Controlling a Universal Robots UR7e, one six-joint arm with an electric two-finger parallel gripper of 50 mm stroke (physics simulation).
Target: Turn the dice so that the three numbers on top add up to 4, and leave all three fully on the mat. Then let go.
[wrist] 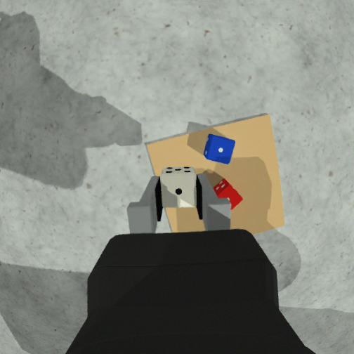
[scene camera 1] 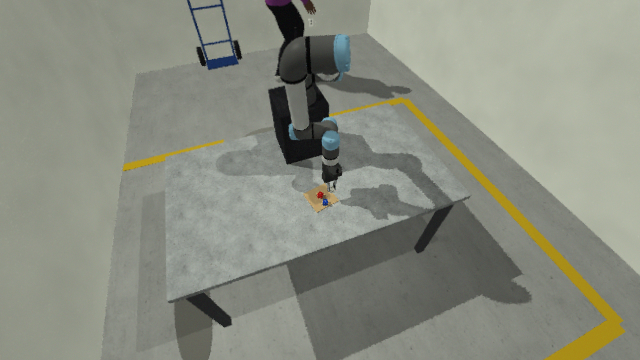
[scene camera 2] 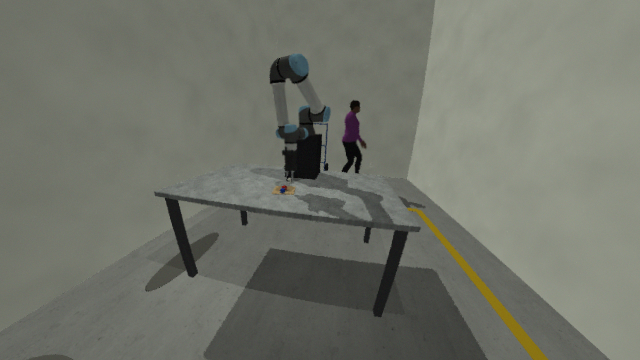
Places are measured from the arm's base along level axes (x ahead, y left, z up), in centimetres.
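Pixels of known places: gripper, between the fingertips: [scene camera 1: 331,189] [scene camera 2: 289,180].
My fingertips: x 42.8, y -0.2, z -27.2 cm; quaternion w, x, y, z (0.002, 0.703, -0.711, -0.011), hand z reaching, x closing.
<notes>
Behind a point stands the place of what it marks.
My gripper [scene camera 1: 332,187] {y -0.2, x 42.8, z -27.2 cm} [scene camera 2: 289,179] {y -0.2, x 42.8, z -27.2 cm} [wrist: 178,188] is shut on the white die [wrist: 178,185], which shows one pip on its upward face and a face with several pips towards the top of the wrist view. It is held above the left edge part of the tan mat [scene camera 1: 318,207] {y -8.5, x 46.0, z -34.7 cm} [scene camera 2: 292,192] {y 1.7, x 43.4, z -34.7 cm} [wrist: 255,142]. The blue die [scene camera 1: 325,202] {y -4.6, x 45.8, z -32.6 cm} [scene camera 2: 283,190] {y -3.4, x 46.0, z -32.9 cm} [wrist: 220,149] sits on the mat with one pip up. The red die [scene camera 1: 320,195] {y -5.4, x 40.7, z -32.5 cm} [scene camera 2: 284,187] {y -4.6, x 40.8, z -32.9 cm} [wrist: 229,194] is on the mat beside the right finger, which hides part of it; its top number is not fully readable.
The mat lies on a grey table [scene camera 1: 225,225] {y -55.7, x 39.2, z -35.1 cm} [scene camera 2: 215,187] {y -51.9, x 49.0, z -35.2 cm}. The arm's black pedestal [scene camera 1: 280,120] {y -15.0, x 9.3, z -3.5 cm} [scene camera 2: 309,157] {y 5.6, x 10.6, z -17.0 cm} stands behind. A person in purple [scene camera 1: 290,22] [scene camera 2: 352,127] and a blue hand truck [scene camera 1: 222,62] are farther back.
</notes>
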